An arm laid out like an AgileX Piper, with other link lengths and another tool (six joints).
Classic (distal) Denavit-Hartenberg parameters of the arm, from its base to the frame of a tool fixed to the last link. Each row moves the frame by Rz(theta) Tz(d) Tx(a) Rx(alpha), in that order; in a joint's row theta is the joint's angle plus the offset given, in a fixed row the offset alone. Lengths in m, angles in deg.
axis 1: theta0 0  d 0.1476  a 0  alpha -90
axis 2: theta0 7.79  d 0  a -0.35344  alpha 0
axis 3: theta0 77.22  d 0  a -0.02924  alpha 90
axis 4: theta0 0  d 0.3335  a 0  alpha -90
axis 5: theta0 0  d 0  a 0  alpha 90
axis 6: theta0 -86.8  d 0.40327  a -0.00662  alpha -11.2
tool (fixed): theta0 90  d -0.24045  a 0  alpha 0
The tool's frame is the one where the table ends.
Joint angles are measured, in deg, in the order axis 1, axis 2, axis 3, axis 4, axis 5, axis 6. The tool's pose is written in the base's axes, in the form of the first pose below.
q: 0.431, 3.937, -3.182, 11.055, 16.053, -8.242
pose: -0.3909 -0.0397 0.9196 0.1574; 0.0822 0.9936 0.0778 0.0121; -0.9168 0.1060 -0.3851 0.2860; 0 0 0 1
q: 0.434, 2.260, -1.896, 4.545, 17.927, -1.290
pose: -0.4158 -0.0062 0.9094 0.1557; 0.0986 0.9938 0.0519 0.0068; -0.9041 0.1113 -0.4126 0.2729; 0 0 0 1
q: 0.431, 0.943, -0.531, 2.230, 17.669, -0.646
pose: -0.4119 -0.0005 0.9112 0.1544; 0.0746 0.9966 0.0343 0.0059; -0.9082 0.0821 -0.4105 0.2650; 0 0 0 1
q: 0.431, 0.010, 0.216, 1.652, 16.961, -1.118
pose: -0.3975 -0.0022 0.9176 0.1532; 0.0580 0.9979 0.0276 0.0062; -0.9158 0.0642 -0.3966 0.2630; 0 0 0 1
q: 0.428, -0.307, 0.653, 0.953, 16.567, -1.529
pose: -0.3930 -0.0028 0.9195 0.1530; 0.0404 0.9990 0.0203 0.0064; -0.9187 0.0451 -0.3925 0.2611; 0 0 0 1
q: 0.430, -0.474, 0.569, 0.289, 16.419, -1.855
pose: -0.3864 -0.0032 0.9223 0.1526; 0.0246 0.9996 0.0138 0.0067; -0.9220 0.0280 -0.3862 0.2627; 0 0 0 1
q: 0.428, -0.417, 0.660, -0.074, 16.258, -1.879
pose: -0.3862 -0.0028 0.9224 0.1528; 0.0186 0.9998 0.0108 0.0067; -0.9222 0.0213 -0.3860 0.2622; 0 0 0 1
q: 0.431, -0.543, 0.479, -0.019, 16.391, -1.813
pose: -0.3834 -0.0027 0.9236 0.1523; 0.0206 0.9997 0.0115 0.0066; -0.9234 0.0234 -0.3832 0.2637; 0 0 0 1
